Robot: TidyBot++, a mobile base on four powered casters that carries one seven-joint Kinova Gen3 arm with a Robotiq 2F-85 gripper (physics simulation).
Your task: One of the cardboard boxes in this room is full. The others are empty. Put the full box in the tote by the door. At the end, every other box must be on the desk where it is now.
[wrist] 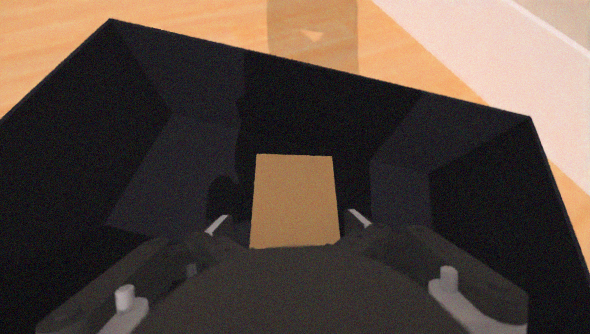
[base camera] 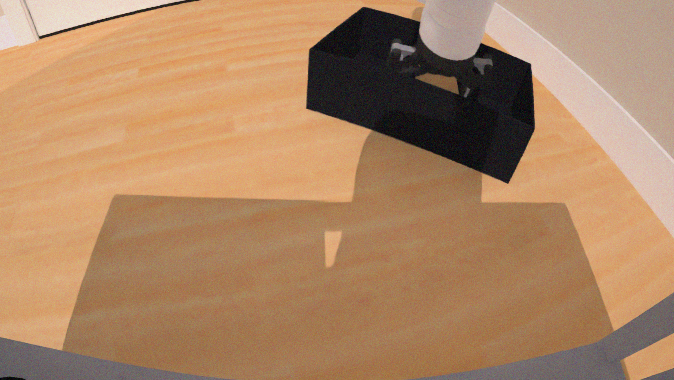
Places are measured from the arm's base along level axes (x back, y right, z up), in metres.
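Pixels of known places: gripper, fingertip midpoint: (wrist: 289, 224).
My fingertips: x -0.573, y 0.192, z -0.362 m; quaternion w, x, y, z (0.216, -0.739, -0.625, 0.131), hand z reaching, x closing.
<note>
Behind a point stands the place of what it marks.
The black tote (base camera: 345, 90) @(x -0.524, y 0.055, z -0.346 m) (wrist: 320, 105) @(x -0.656, y 0.235, z -0.330 m) stands on the floor near the wall. A tan cardboard box (base camera: 440, 84) @(x -0.558, y 0.194, z -0.344 m) (wrist: 295, 195) @(x -0.589, y 0.199, z -0.344 m) is inside it, with its top face showing in the wrist view and its lower part hidden in the dark. My gripper (base camera: 437, 86) @(x -0.573, y 0.192, z -0.362 m) (wrist: 289, 224) @(x -0.573, y 0.192, z -0.362 m) is open and reaches down into the tote. Its fingers stand on either side of the box, with a gap on both sides in the wrist view. The desk and the other boxes do not show.
A white skirting board (base camera: 595, 105) @(x -0.576, y 0.535, z -0.341 m) (wrist: 510, 75) @(x -0.688, y 0.504, z -0.357 m) and beige wall (base camera: 615, 60) @(x -0.592, y 0.544, z -0.245 m) run along the right, close to the tote. A pale panel (base camera: 100, 12) @(x -0.978, y -0.563, z -0.366 m) with a dark lower edge is at the upper left. My grey base edge (base camera: 565, 360) crosses the bottom. Shadows lie on the wooden floor (base camera: 175, 135) @(x -0.494, y -0.177, z -0.397 m).
</note>
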